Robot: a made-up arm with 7 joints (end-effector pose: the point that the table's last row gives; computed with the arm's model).
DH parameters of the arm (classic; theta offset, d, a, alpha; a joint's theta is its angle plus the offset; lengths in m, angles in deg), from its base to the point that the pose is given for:
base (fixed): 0 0.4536 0.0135 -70
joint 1: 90 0.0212 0.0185 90
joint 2: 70 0.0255 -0.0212 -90
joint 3: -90 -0.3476 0.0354 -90
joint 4: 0 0.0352 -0.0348 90
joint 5: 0 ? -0.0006 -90
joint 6: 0 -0.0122 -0.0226 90
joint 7: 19.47 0 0.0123 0
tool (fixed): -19.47 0.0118 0 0
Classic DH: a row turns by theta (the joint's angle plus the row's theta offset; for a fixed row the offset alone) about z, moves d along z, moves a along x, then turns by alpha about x.
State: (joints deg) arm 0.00 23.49 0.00 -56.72 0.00 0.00 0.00
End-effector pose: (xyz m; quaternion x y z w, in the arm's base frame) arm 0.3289 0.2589 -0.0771 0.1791 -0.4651 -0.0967 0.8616
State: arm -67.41 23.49 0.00 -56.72 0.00 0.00 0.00
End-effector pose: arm 0.6769 0.0356 0.5364 0.1112 -0.8701 -0.1505 0.4559
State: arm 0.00 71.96 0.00 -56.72 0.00 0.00 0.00
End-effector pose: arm 0.3289 0.5702 0.2725 0.5170 -0.3844 -0.2791 0.7121
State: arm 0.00 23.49 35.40 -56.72 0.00 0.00 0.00
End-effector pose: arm 0.2596 0.4083 -0.0122 0.3120 -0.4975 0.1698 0.7914
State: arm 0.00 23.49 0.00 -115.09 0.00 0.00 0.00
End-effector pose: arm 0.3974 0.1304 0.2187 0.1092 -0.8261 -0.1718 0.5254
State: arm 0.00 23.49 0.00 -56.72 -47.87 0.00 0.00
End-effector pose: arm 0.3277 0.2700 -0.0743 0.3524 -0.3524 -0.4379 0.7482
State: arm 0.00 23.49 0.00 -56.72 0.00 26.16 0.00
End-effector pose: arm 0.3293 0.2560 -0.0704 0.1964 -0.2580 -0.0536 0.9445
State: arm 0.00 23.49 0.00 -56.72 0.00 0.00 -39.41
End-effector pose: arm 0.3289 0.2513 -0.0804 0.3254 -0.3774 -0.3815 0.7785
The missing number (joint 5, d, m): -0.3467
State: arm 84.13 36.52 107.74 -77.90 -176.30 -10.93 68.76
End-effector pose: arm -0.3369 0.3894 0.6861 0.5609 0.6844 -0.3001 0.3563
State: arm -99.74 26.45 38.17 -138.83 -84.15 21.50 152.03
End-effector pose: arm 0.1069 0.1460 0.7508 0.4763 0.6675 0.0220 0.5719
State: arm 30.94 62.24 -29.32 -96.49 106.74 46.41 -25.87
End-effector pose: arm 0.1331 0.2886 0.0158 -0.3543 0.0185 0.0361 0.9343
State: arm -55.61 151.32 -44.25 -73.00 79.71 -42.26 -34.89
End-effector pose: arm 0.0998 0.4114 0.9195 0.7473 -0.5949 -0.2798 0.0970
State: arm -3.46 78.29 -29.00 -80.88 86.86 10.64 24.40
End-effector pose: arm 0.3871 0.4060 0.2051 -0.1114 -0.4288 0.2453 0.8623
